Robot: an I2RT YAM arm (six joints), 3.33 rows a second.
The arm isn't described. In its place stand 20 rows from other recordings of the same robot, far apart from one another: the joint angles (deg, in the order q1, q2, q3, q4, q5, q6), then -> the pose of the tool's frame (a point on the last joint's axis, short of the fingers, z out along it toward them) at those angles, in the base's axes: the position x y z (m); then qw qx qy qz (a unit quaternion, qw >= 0).
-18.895, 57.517, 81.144, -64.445, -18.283, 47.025 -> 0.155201, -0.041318, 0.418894, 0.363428, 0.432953, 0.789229, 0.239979
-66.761, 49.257, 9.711, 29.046, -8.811, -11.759 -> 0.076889, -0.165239, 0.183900, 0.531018, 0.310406, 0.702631, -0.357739
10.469, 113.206, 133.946, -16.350, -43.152, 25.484 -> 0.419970, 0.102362, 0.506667, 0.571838, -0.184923, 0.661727, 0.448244
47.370, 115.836, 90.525, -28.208, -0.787, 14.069 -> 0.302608, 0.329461, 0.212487, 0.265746, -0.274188, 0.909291, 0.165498
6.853, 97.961, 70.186, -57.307, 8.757, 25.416 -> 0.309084, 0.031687, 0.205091, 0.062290, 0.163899, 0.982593, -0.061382
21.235, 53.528, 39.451, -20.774, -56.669, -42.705 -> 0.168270, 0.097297, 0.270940, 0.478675, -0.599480, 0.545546, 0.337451
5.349, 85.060, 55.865, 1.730, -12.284, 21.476 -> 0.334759, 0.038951, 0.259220, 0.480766, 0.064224, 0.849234, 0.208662
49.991, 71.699, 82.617, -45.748, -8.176, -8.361 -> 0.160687, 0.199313, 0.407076, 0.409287, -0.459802, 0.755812, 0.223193
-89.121, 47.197, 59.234, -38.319, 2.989, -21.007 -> 0.000690, -0.165952, 0.368462, 0.284005, 0.486894, 0.695721, -0.445250
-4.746, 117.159, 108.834, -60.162, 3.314, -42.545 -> 0.430130, -0.037776, 0.270379, 0.159501, -0.312979, 0.930824, -0.100847
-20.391, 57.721, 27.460, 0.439, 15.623, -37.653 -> 0.198008, -0.083831, 0.211211, 0.377272, -0.061275, 0.857737, -0.343801
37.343, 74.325, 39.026, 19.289, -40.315, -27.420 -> 0.209047, 0.188471, 0.247185, 0.538968, -0.576659, 0.522125, 0.323053
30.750, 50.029, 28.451, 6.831, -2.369, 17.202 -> 0.176509, 0.106725, 0.253624, 0.551062, -0.105932, 0.784822, 0.262990
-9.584, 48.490, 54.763, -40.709, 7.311, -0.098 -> 0.169007, -0.033131, 0.335793, 0.458741, 0.102622, 0.877447, -0.095462
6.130, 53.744, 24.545, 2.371, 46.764, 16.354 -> 0.196461, -0.004985, 0.214838, 0.537447, 0.276709, 0.760269, -0.237853
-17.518, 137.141, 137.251, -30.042, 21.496, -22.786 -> 0.521746, -0.178366, 0.300092, 0.406009, 0.054155, 0.853932, -0.320974
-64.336, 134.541, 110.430, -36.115, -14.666, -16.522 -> 0.227771, -0.453224, 0.162224, 0.273960, 0.358469, 0.889581, -0.071351
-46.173, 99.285, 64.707, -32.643, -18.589, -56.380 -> 0.243690, -0.237490, 0.185061, 0.245437, -0.117827, 0.960765, -0.053000
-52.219, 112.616, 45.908, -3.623, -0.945, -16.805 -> 0.190628, -0.244966, 0.052693, 0.145342, 0.298328, 0.939022, -0.090075
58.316, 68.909, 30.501, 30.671, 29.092, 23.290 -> 0.150454, 0.210804, 0.240475, 0.605577, -0.061839, 0.744981, 0.272865
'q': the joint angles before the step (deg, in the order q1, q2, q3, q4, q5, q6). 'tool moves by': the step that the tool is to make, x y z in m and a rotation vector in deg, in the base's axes. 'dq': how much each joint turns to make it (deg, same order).
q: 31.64, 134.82, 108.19, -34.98, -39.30, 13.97
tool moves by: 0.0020, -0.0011, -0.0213, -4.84, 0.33, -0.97
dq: 0.00, 2.57, 0.54, -1.49, 3.96, -1.14
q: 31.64, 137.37, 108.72, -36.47, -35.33, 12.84
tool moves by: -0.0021, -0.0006, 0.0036, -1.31, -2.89, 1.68
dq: 0.17, -0.87, -0.59, -0.21, 1.75, -3.01
